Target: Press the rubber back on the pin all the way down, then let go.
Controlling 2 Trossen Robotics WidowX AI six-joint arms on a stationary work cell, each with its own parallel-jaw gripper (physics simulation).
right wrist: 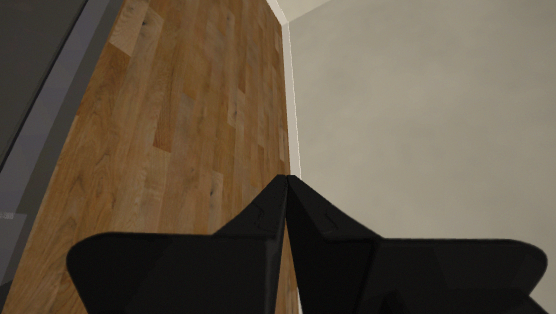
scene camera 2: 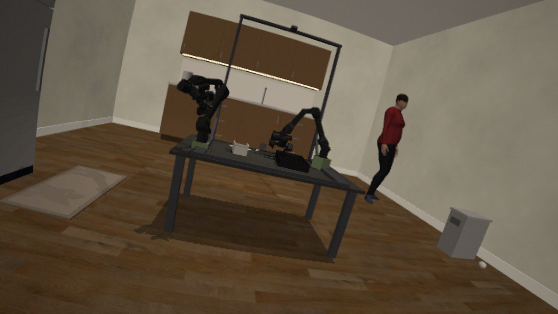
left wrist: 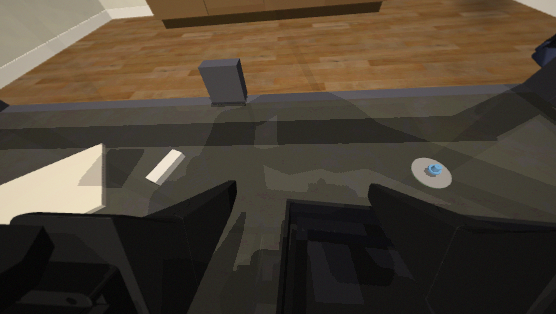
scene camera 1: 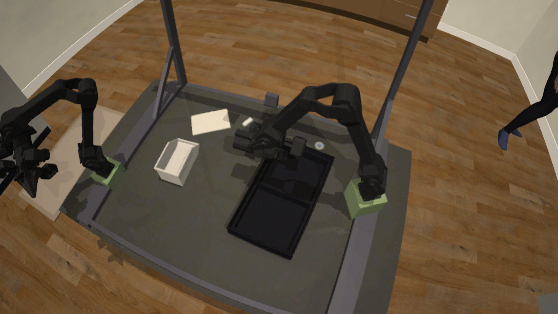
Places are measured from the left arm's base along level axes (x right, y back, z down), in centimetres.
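Pixels of known places: left gripper, between the fingertips: (scene camera 2: 277, 149) (left wrist: 301, 188); right gripper, between the fingertips: (right wrist: 285, 183) (scene camera 2: 211, 107) (scene camera 1: 34, 197); left arm's base, origin of its link: (scene camera 2: 322, 157) (scene camera 1: 369, 190); right arm's base, origin of its link: (scene camera 2: 201, 141) (scene camera 1: 105, 169).
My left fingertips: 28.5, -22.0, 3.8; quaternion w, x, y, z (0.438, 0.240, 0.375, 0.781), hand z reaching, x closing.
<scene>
For each thing: its top centre in the pictures, then the offset to it from my left fingertips, as dx, dy, dz. "spot": a spot on its surface instead.
- pale round disc, a spot on its surface: (left wrist: 427, 180) (scene camera 1: 316, 147) spot: -3.6, +12.6, +5.4
- black divided tray, centre of its top: (scene camera 1: 284, 190) (scene camera 2: 292, 157) -21.4, -3.2, +0.4
- white open box, a spot on its surface: (scene camera 1: 169, 177) spot: -10.3, -40.6, +1.9
- cream slab, centre of its top: (left wrist: 25, 204) (scene camera 1: 210, 121) +14.7, -25.3, +5.0
- small white block, centre of its top: (left wrist: 164, 164) (scene camera 1: 247, 121) +11.7, -10.7, +4.7
- grey block, centre of its top: (left wrist: 218, 62) (scene camera 1: 271, 94) +19.8, +0.0, -0.2
The pin, a pale round disc (scene camera 1: 319, 145) (left wrist: 427, 180), lies flat on the table, to the right of the black tray's far end in scene camera 1. The light blue rubber back (left wrist: 435, 169) sits at about the disc's middle; how far down it sits I cannot tell. My left gripper (left wrist: 301, 188) is open and empty, above the table near the tray's far end. The pin shows beyond and to the right of its right finger in the left wrist view. My right gripper (right wrist: 285, 183) is shut on nothing, far from the pin, off the table's left side in scene camera 1.
The black divided tray (scene camera 1: 260, 244) (left wrist: 325, 203) lies beside the pin. A white open box (scene camera 1: 169, 177), a cream slab (scene camera 1: 210, 122) (left wrist: 55, 185) and a small white block (scene camera 1: 247, 121) (left wrist: 165, 167) are farther left. A grey block (scene camera 1: 271, 99) (left wrist: 222, 82) stands at the back edge.
</scene>
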